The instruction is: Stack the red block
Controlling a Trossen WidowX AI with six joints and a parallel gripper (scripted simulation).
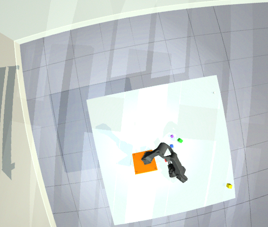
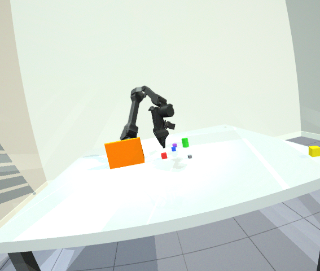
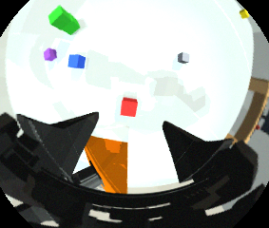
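The red block lies 50 mm below my gripper tip. Round my gripper tip: small grey cube (120 mm ahead, 90 mm to the right, 60 mm below); purple cube (110 mm ahead, 210 mm to the left, 60 mm below); blue cube (80 mm ahead, 120 mm to the left, 60 mm below).
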